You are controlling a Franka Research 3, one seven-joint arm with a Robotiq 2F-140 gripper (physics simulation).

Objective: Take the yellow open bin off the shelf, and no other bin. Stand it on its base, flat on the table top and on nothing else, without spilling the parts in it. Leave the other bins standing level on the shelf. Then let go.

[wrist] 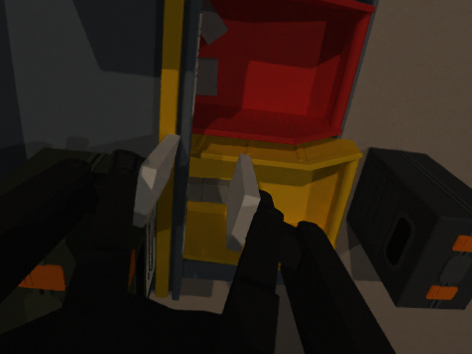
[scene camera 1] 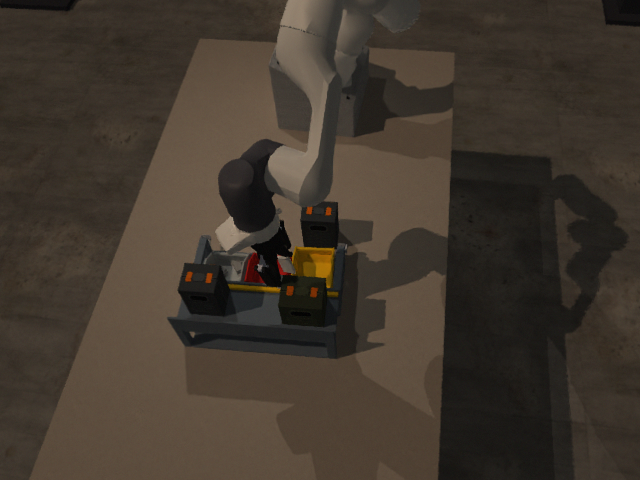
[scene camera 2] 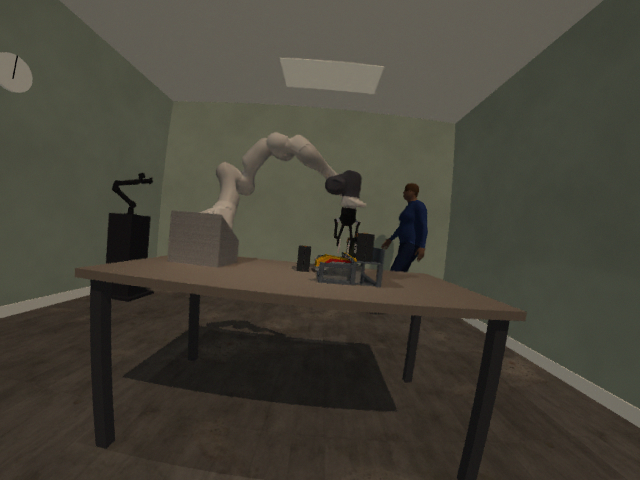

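Observation:
The yellow open bin (scene camera 1: 315,263) (scene camera 2: 324,258) (wrist: 310,192) sits at one end of the blue-grey shelf (scene camera 1: 258,324) (scene camera 2: 371,263) (wrist: 186,100). Grey parts (wrist: 207,190) show inside it in the wrist view. The red bin (scene camera 1: 251,268) (wrist: 285,60) is beside it, with grey parts, and a grey bin (scene camera 1: 227,260) stands beyond the red one. My gripper (scene camera 1: 275,266) (scene camera 2: 347,246) (wrist: 204,165) is partly open and empty. Its fingertips point down above the shelf; in the wrist view one overlaps the yellow bin and the other the yellow rail. Their exact height is unclear.
A yellow rail (scene camera 1: 253,288) (wrist: 170,100) runs along the bins. A dark case (scene camera 1: 204,291) and an olive case (scene camera 1: 303,304) (wrist: 25,250) stand on the shelf's upper board. Another dark case (scene camera 1: 320,229) (scene camera 2: 303,258) (wrist: 410,225) stands on the table (scene camera 1: 392,196) close to the yellow bin.

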